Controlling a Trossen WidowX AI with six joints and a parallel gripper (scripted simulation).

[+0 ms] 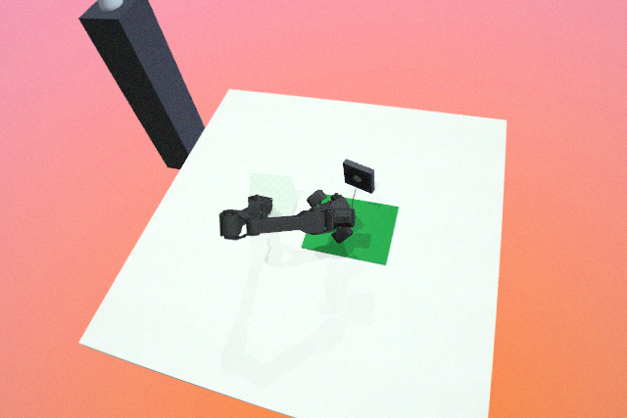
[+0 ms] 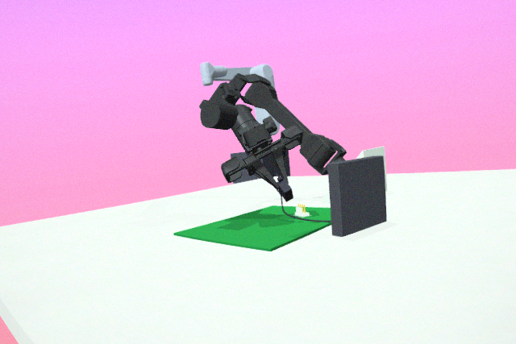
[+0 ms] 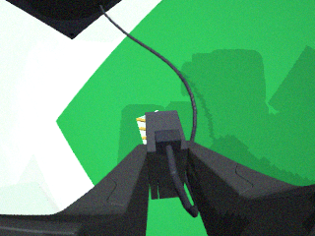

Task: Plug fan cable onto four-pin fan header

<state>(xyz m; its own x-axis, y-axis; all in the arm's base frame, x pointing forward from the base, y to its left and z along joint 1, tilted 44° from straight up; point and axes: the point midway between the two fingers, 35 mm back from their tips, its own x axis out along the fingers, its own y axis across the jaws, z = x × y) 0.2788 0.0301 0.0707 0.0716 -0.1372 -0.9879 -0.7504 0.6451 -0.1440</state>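
Now: the green board 50 mm ahead of my gripper tip and 80 mm below it. Also, from my gripper tip: white four-pin fan header 20 mm behind, 30 mm to the left, 70 mm below; then fan 40 mm ahead, 180 mm to the left, 10 mm below; then dark fan plug 10 mm behind, 10 mm below.
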